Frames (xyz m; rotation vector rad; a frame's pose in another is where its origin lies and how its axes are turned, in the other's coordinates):
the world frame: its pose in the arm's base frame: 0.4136 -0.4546 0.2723 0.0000 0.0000 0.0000
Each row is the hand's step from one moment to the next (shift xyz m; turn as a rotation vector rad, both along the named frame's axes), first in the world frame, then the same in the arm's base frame.
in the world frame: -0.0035 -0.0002 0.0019 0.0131 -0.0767 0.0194
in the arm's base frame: -0.0035 -0.0002 0.0019 0.0131 -0.0767 0.0194
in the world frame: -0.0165 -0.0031 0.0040 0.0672 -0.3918 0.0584
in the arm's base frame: -0.0165 -0.0031 0.0040 0.0672 -0.3918 0.0584
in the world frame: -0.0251 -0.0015 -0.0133 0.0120 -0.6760 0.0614
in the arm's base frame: -0.0251 -0.0015 -0.0133 0.0120 -0.6760 0.0614
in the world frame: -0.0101 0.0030 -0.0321 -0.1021 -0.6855 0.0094
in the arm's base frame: -0.0101 0.0030 -0.0321 -0.1021 -0.6855 0.0094
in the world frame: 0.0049 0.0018 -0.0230 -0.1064 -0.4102 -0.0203
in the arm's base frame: 0.0049 0.0018 -0.0230 -0.1064 -0.4102 -0.0203
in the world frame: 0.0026 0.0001 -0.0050 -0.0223 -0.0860 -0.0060
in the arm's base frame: 0.0026 0.0001 -0.0050 -0.0223 -0.0860 -0.0060
